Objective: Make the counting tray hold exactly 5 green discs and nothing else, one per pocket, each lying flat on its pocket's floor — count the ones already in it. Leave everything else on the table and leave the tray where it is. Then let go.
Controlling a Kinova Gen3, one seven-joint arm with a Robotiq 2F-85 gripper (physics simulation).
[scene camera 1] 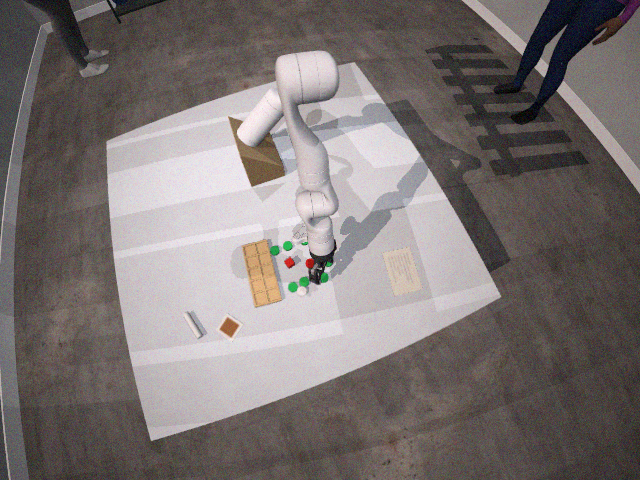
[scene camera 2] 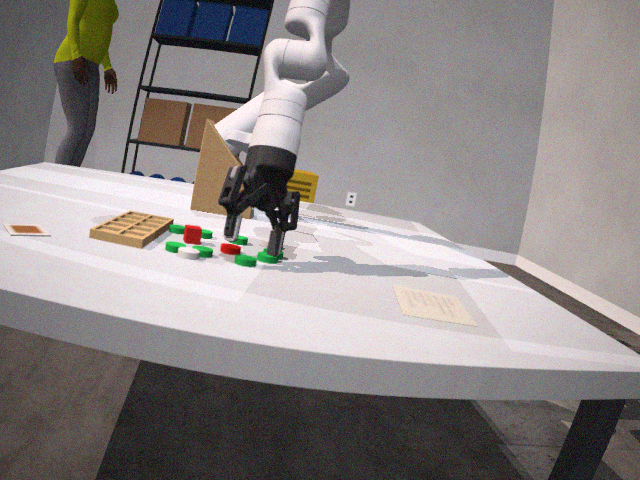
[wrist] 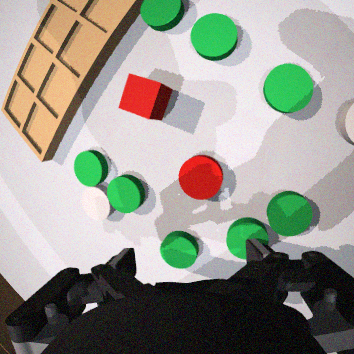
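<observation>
The tan counting tray (scene camera 1: 263,272) (scene camera 2: 117,238) (wrist: 46,149) shows no disc in its visible pockets; its far end is cut off in the wrist view. Several green discs lie flat on the table, including a pair (wrist: 161,11) (wrist: 214,36) by the tray, another pair (wrist: 90,168) (wrist: 125,193) near its other end and one (wrist: 288,87) farther right. My gripper (scene camera 1: 315,277) (scene camera 2: 252,245) (wrist: 189,256) is open, low over the table. One green disc (wrist: 179,249) appears between the fingertips in the wrist view; the right fingertip overlaps another (wrist: 247,237). A further green disc (wrist: 289,213) lies beside that one.
A red disc (scene camera 1: 309,262) (scene camera 2: 230,249) (wrist: 200,177) and a red cube (scene camera 1: 289,262) (scene camera 2: 192,234) (wrist: 145,96) lie among the green discs. A white disc (scene camera 1: 302,290) (scene camera 2: 188,252) (wrist: 96,202) touches or nearly touches the green pair; another pale disc (wrist: 349,122) is partly visible.
</observation>
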